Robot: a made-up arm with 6 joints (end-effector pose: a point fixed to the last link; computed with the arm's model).
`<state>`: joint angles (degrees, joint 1 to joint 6).
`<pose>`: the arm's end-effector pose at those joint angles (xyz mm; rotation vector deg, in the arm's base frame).
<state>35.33 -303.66 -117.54 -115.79 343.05 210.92</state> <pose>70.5 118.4 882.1 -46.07 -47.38 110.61</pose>
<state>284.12 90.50 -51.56 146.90 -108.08 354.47</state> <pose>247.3 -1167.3 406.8 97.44 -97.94 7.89</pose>
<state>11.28 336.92 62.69 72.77 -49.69 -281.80</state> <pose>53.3 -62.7 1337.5 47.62 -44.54 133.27</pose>
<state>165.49 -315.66 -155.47 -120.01 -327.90 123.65</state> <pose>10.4 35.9 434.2 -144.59 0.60 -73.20</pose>
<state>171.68 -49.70 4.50 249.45 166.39 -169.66</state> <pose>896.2 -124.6 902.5 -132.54 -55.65 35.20</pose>
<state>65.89 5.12 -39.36 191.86 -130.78 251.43</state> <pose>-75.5 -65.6 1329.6 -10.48 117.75 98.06</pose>
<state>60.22 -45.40 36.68 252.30 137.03 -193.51</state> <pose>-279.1 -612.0 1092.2 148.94 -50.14 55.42</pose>
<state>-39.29 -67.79 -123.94 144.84 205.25 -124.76</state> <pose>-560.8 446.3 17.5 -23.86 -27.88 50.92</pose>
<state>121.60 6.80 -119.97 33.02 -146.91 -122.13</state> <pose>147.3 -208.2 702.9 -76.53 -60.39 -36.27</pose>
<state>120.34 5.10 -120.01 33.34 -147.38 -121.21</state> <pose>151.3 -226.3 695.9 -76.00 -57.52 -36.79</pose>
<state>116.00 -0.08 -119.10 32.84 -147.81 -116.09</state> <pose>157.2 -287.5 674.7 -77.08 -47.75 -35.58</pose>
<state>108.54 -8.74 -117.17 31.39 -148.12 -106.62</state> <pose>145.7 -392.0 628.6 -77.59 -31.54 -32.26</pose>
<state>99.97 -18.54 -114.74 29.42 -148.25 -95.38</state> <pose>100.1 -503.6 559.8 -75.12 -14.29 -27.65</pose>
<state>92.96 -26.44 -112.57 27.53 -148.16 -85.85</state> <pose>39.5 -581.5 492.3 -71.02 -1.60 -23.18</pose>
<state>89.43 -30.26 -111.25 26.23 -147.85 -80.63</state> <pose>2.2 -614.6 456.2 -68.83 4.44 -20.20</pose>
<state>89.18 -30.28 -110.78 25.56 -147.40 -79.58</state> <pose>-0.8 -617.1 456.5 -69.69 5.35 -18.86</pose>
